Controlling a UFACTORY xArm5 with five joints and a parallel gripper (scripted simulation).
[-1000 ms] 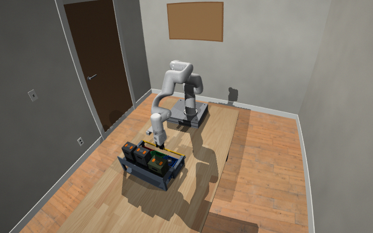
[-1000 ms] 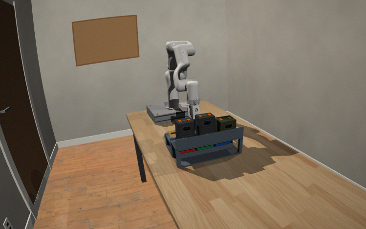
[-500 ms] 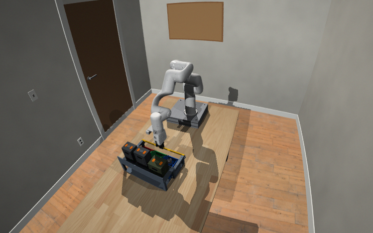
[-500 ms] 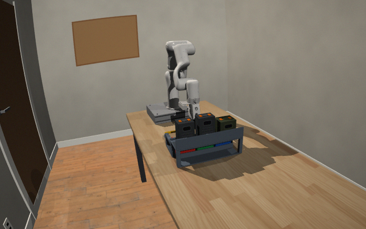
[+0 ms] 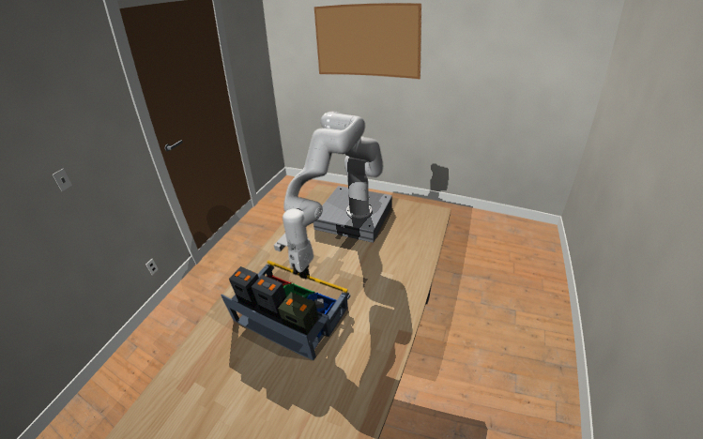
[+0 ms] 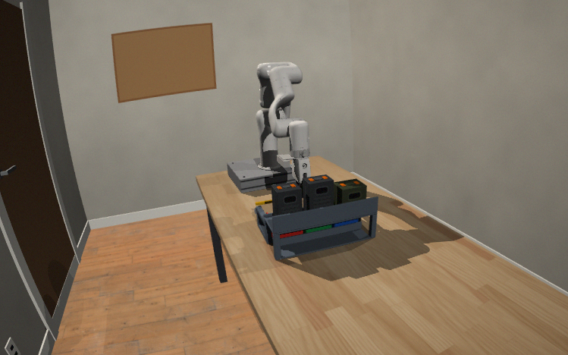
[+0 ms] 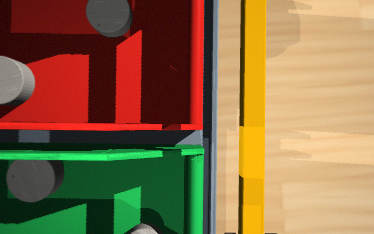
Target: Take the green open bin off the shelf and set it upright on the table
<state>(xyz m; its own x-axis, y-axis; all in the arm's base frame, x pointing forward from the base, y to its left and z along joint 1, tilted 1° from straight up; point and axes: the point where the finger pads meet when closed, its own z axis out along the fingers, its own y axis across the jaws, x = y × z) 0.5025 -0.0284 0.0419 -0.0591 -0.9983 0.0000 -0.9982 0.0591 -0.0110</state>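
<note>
Right now my hand is 10 cm short of the green open bin, 1 cm to the left of it and 7 cm above it. Also, from my hand: grey cylinder 13 cm ahead, 4 cm to the right, 9 cm below; yellow bar 2 cm below; grey shelf 13 cm ahead, 1 cm to the right, 4 cm below.
</note>
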